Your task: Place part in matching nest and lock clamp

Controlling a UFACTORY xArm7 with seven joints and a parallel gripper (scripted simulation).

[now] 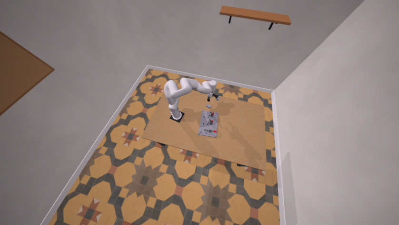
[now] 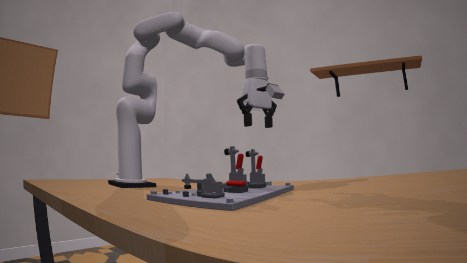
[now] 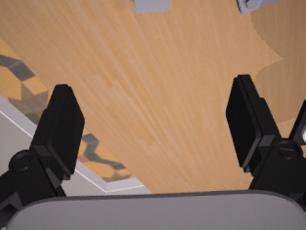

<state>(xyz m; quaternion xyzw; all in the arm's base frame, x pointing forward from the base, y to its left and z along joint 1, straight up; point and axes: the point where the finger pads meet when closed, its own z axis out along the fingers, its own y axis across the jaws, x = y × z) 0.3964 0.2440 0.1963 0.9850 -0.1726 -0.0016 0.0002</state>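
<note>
The part is 20 cm below my hand. The rest, counted from my hand: grey fixture plate: 26 cm to the right, 20 cm below, 4 cm ahead; toggle clamp: 37 cm to the right, 17 cm below, 8 cm ahead.
</note>
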